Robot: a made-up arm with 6 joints.
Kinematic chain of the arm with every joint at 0, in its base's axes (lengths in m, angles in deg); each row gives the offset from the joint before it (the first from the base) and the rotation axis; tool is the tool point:
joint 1: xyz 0 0 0.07 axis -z
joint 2: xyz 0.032 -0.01 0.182 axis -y
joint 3: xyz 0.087 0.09 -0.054 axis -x
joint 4: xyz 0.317 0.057 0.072 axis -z
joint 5: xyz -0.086 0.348 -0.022 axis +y
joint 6: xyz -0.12 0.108 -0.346 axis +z
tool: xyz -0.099 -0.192 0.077
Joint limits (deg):
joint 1: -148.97..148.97
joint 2: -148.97..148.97
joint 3: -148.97..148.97
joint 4: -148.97..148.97
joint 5: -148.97..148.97
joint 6: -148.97..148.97
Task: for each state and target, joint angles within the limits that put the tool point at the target. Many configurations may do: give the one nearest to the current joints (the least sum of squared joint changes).
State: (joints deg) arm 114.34 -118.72 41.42 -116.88 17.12 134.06
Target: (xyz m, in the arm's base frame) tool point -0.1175 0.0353 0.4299
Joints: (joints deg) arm 104.68 -132.10 48.02 -105.49 -4.07 136.22
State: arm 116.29 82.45 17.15 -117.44 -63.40 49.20
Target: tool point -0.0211 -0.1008 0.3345
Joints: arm 119.79 86.27 20.67 -138.81 -71.94 64.57
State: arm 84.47 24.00 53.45 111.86 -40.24 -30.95
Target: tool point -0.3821 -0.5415 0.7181
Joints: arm 99.99 48.46 66.55 123.65 -52.74 -32.58
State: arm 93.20 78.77 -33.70 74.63 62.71 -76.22
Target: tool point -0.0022 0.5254 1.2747
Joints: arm 65.93 101.35 -40.38 105.36 64.30 -105.26
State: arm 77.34 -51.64 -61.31 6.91 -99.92 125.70
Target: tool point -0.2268 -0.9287 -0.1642
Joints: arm 117.41 -33.61 -31.66 54.95 -86.40 148.97
